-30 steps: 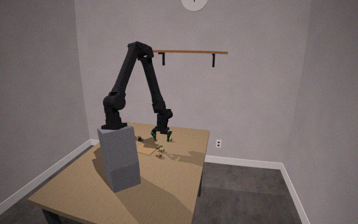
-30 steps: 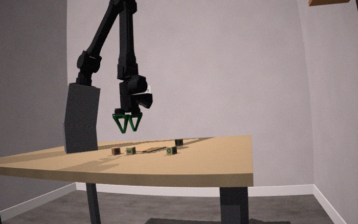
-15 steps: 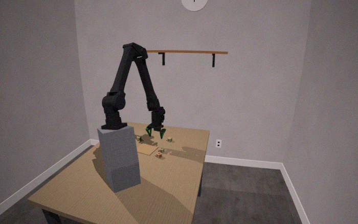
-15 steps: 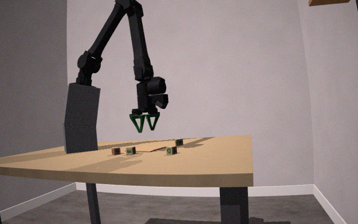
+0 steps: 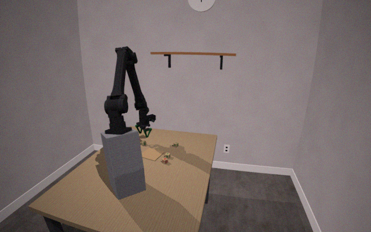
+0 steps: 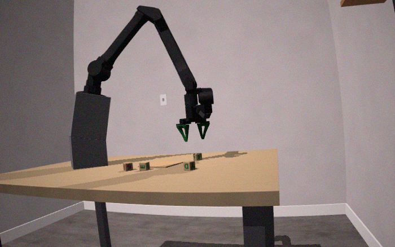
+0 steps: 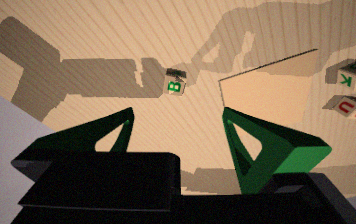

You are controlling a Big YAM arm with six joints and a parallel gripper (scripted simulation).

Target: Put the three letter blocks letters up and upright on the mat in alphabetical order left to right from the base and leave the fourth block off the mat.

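The dark block lies 80 mm below my hand and 10 mm to the left of it. Also, from my hand: pale mat (130 mm to the right, 100 mm behind, 90 mm below); green-lettered block (230 mm to the right, 100 mm ahead, 80 mm below).
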